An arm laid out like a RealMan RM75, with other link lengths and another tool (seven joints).
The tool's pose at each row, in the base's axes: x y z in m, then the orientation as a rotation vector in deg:
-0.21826 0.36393 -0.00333 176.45 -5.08 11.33
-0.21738 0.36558 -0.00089 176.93 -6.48 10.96
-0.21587 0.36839 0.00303 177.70 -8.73 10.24
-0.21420 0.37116 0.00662 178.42 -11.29 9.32
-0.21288 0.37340 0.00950 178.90 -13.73 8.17
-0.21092 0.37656 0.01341 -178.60 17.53 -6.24
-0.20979 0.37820 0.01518 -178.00 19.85 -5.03
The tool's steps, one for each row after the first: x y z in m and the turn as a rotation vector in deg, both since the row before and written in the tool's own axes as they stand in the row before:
0.00110 -0.00158 -0.00240 0.43 -0.30 0.92
0.00179 -0.00275 -0.00384 0.71 -0.55 1.46
0.00180 -0.00283 -0.00348 0.68 -0.68 1.65
0.00132 -0.00236 -0.00278 0.46 -0.80 1.56
0.00181 -0.00342 -0.00376 0.61 -1.29 2.46
0.00091 -0.00185 -0.00169 0.26 -0.79 1.53

